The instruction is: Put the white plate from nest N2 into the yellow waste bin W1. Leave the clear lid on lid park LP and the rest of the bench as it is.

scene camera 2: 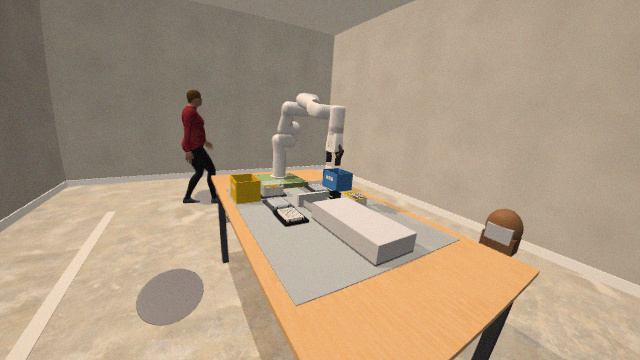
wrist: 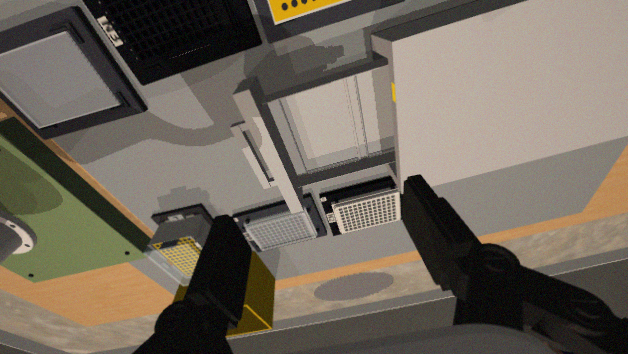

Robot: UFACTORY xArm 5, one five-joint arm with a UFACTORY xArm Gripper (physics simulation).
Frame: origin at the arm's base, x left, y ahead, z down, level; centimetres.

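Seen in the pictures: gripper, between the fingertips: (scene camera 2: 332,163) (wrist: 320,215); arm's base, origin of its link: (scene camera 2: 279,176).
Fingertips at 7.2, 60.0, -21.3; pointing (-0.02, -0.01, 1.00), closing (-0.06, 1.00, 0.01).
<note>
Offsets run from my fingertips to a thing's middle, as dx, dy, dz.
The white plate {-25.9, +5.5, +22.4} (scene camera 2: 291,215) (wrist: 369,212) lies flat in a black nest at the near end of the row; the nest's label is too blurred to read. A greyish translucent plate {-25.6, -12.1, +22.4} (scene camera 2: 278,203) (wrist: 281,231) lies in the neighbouring nest. The yellow waste bin {-39.4, -30.1, +18.3} (scene camera 2: 245,189) (wrist: 263,285) stands at the table's left edge, partly behind a finger in the wrist view. What looks like the clear lid {+9.2, -29.8, +22.7} (wrist: 60,82) lies on a dark park. My gripper (scene camera 2: 333,163) (wrist: 320,215) is open and empty, high above the table near the blue bin, apart from the white plate.
A long pale box (scene camera 2: 362,225) (wrist: 500,95) has an open drawer with a handle {-6.9, -9.8, +20.4} (wrist: 255,150). The blue bin {+25.2, -30.6, +18.3} (scene camera 2: 337,180), a yellow-edged plate {+12.0, +5.5, +19.8} (scene camera 2: 355,195) (wrist: 310,7), a black grid rack {+12.0, -11.7, +22.4} (wrist: 185,37) and a clear-walled container {-23.0, -29.9, +20.4} (scene camera 2: 272,189) (wrist: 180,257) stand around. A person (scene camera 2: 194,127) stands behind.
</note>
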